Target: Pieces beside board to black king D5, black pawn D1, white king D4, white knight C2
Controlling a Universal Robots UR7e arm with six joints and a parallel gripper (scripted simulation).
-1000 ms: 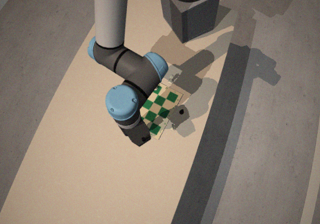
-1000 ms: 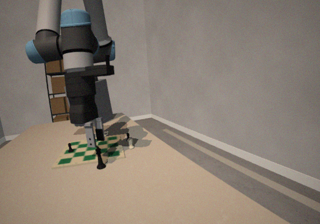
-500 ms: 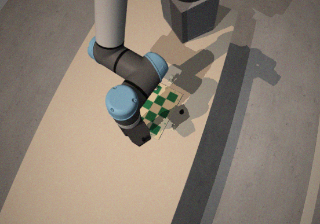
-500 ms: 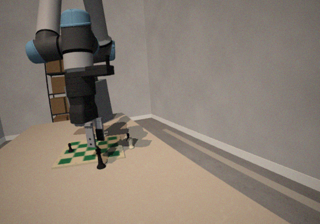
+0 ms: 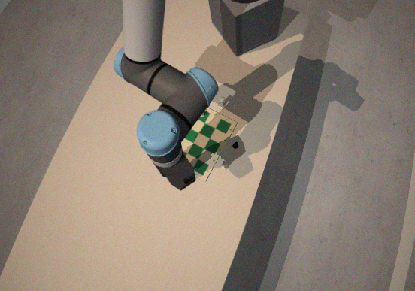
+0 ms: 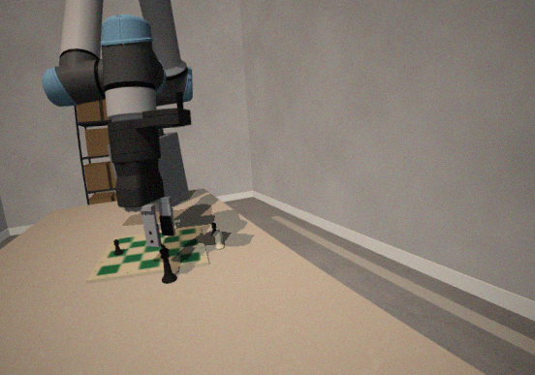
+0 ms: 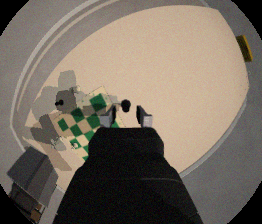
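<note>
Now: hand 60 mm above the black king. Also, from my hand: board: 140 mm behind, 90 mm below, 30 mm to the right; small white piece: 220 mm behind, 70 mm below, 40 mm to the right; white knight: 100 mm to the left, 100 mm behind, 70 mm below.
</note>
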